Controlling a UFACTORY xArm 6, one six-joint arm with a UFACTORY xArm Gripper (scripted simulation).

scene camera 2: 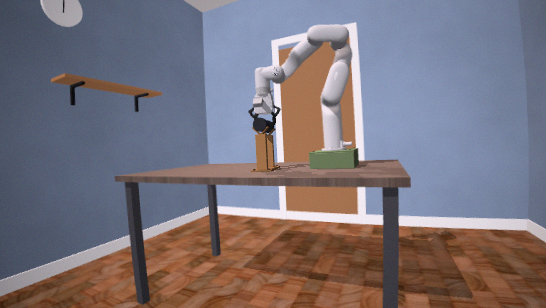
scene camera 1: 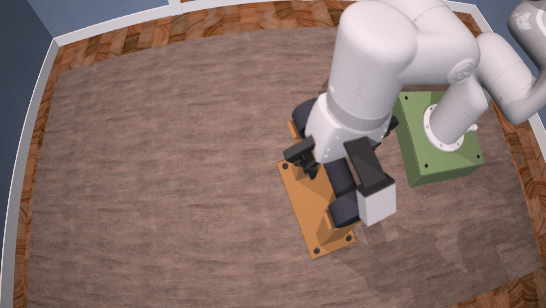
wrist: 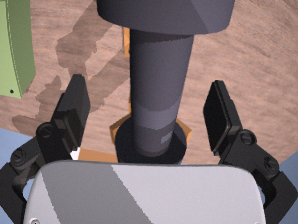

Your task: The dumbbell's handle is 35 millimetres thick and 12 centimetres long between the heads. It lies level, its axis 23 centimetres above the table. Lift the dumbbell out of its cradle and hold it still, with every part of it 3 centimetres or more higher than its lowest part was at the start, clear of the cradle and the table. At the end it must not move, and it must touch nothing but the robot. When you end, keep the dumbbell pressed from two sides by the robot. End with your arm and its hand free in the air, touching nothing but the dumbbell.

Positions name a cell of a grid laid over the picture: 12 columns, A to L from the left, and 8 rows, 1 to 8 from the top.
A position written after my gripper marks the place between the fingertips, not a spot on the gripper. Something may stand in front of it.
Observation:
I see my gripper (scene camera 1: H5), a dark dumbbell (scene camera 1: H6) and an orange cradle (scene camera 1: G6).
The dark dumbbell is seen too in the wrist view (wrist: G3). My gripper also shows in the wrist view (wrist: F4). The orange cradle shows as well in scene camera 2 (scene camera 2: F4).

